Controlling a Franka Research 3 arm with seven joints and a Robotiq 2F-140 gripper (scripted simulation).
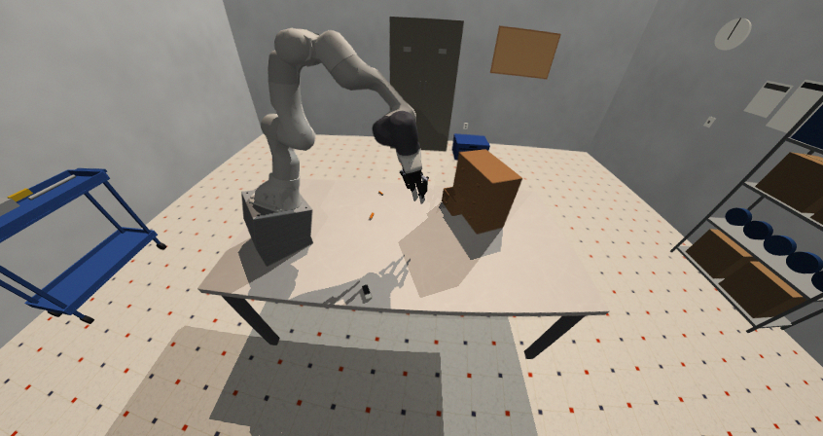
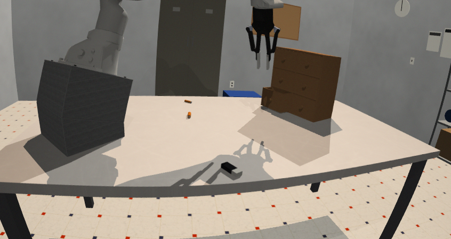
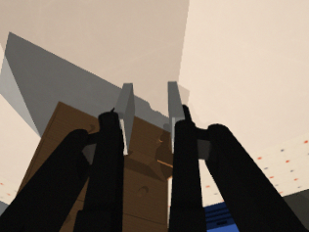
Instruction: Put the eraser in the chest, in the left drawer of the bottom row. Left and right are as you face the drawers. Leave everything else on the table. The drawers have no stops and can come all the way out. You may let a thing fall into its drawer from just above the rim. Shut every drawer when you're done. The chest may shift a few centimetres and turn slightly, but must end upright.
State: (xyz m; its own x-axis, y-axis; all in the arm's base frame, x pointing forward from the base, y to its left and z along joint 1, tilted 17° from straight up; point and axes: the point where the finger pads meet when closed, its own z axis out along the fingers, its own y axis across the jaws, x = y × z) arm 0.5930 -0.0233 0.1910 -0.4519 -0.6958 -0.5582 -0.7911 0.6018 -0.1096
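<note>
My hand is 33 cm to the left of the eraser, 28 cm above it and 20 cm past it.
</note>
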